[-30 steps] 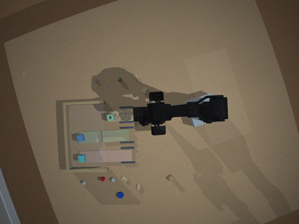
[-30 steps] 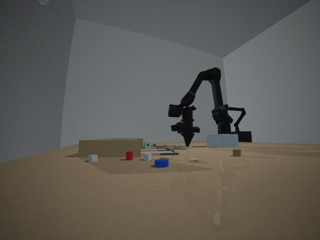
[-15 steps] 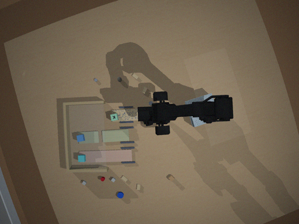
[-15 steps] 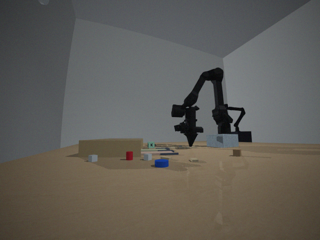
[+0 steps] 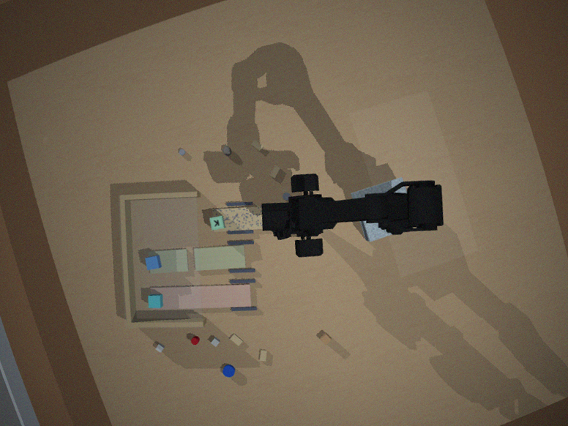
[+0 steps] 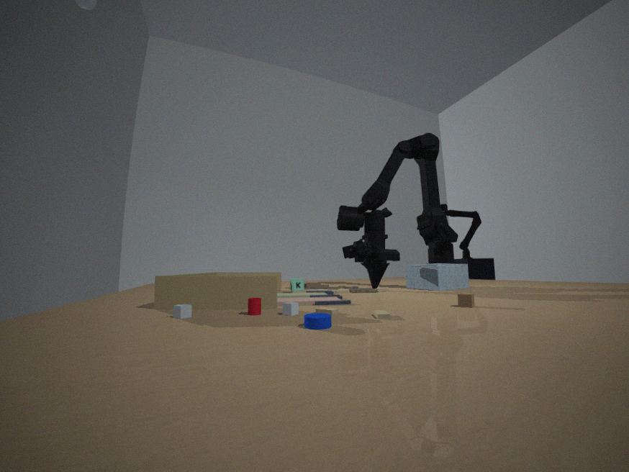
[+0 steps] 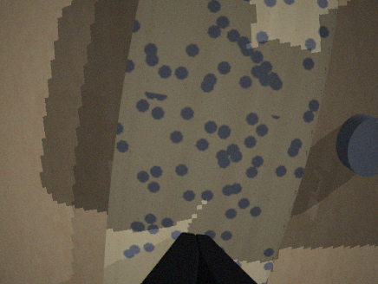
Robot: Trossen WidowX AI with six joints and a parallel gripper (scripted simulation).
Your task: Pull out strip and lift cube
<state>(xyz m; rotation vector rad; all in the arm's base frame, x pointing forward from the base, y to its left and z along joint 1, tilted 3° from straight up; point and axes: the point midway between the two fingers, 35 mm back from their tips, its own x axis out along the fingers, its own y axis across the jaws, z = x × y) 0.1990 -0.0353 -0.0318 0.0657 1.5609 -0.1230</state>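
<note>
The labelled cube lies 21 cm ahead of my gripper tip, 2 cm to the right of it and 2 cm above it. Round my gripper tip: red cylinder 32 cm ahead, 26 cm to the left, 1 cm above; blue disc 26 cm ahead, 35 cm to the left.
</note>
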